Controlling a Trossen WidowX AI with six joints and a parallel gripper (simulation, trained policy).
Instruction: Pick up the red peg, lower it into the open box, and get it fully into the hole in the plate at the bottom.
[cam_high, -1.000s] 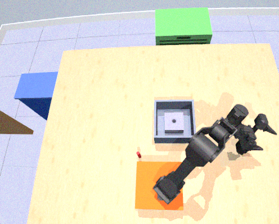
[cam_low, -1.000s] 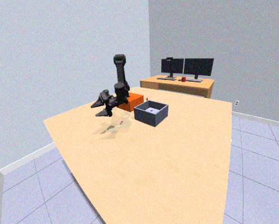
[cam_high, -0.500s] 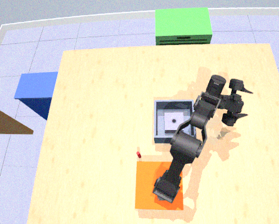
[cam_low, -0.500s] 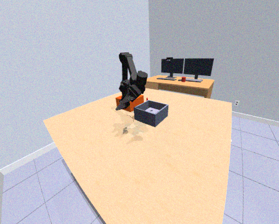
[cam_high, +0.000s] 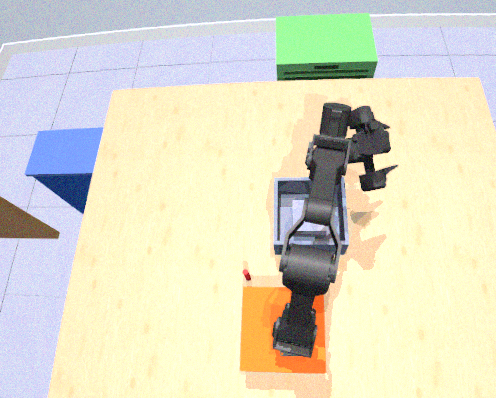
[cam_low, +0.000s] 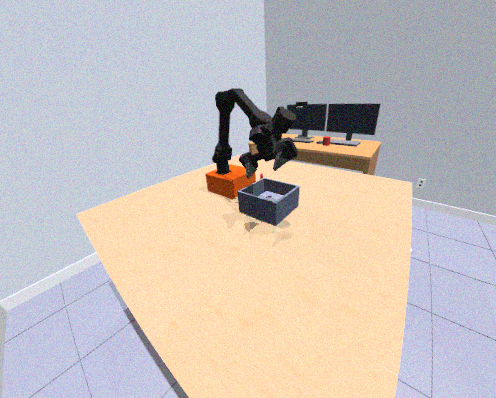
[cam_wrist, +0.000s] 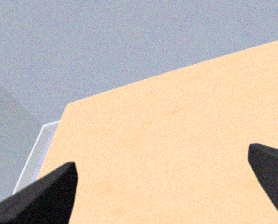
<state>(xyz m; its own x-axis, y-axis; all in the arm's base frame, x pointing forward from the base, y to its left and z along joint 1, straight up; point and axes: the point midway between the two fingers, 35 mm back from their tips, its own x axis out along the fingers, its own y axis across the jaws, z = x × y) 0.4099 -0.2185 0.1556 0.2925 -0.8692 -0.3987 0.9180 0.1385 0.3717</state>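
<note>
Right now the red peg is 36 cm to the left of my gripper tip, 25 cm behind it and 20 cm below it. Also, from my gripper tip: pale plate: 19 cm to the left, 19 cm below, 9 cm behind; grey box: 21 cm below, 19 cm to the left, 9 cm behind.
</note>
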